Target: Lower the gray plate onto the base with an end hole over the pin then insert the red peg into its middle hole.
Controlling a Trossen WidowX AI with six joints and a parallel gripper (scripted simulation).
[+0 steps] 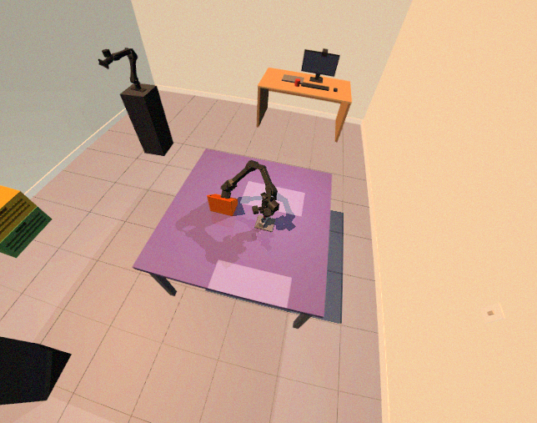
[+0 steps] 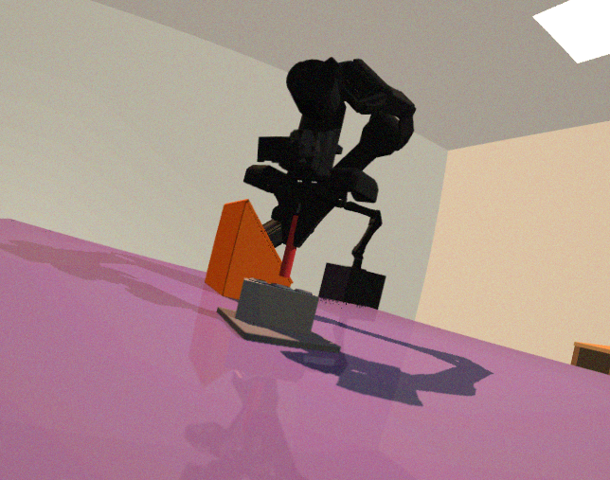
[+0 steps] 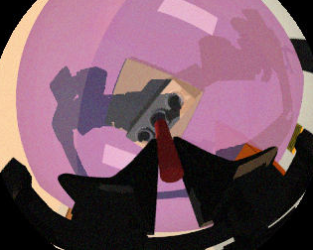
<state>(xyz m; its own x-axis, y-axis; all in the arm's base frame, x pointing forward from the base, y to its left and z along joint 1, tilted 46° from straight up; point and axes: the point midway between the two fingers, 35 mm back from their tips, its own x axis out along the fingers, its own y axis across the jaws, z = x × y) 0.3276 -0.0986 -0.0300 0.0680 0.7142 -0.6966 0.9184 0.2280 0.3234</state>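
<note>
My gripper tip is now 70 mm above the gray plate. From my gripper tip the other things lie so: base (10 mm ahead, 10 mm to the left, 100 mm below); red peg (right at my gripper tip).
</note>
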